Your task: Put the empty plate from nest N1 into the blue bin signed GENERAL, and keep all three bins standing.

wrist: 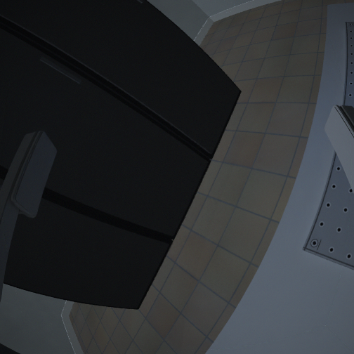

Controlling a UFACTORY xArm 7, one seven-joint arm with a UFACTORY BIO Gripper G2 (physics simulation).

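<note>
My gripper [191,157] is open in the wrist view, with one finger at the left edge and the other at the right edge. Nothing is held between the fingers. The empty plate, nest N1, the blue bin signed GENERAL and the other bins do not show in this view.
A large black panelled object [115,125] fills the left and middle of the view. Tan tiled floor [232,192] runs beside it. A pale table top [280,295] is at the right, bearing a grey metal board [331,241] with rows of holes. Pale walls show at the corners.
</note>
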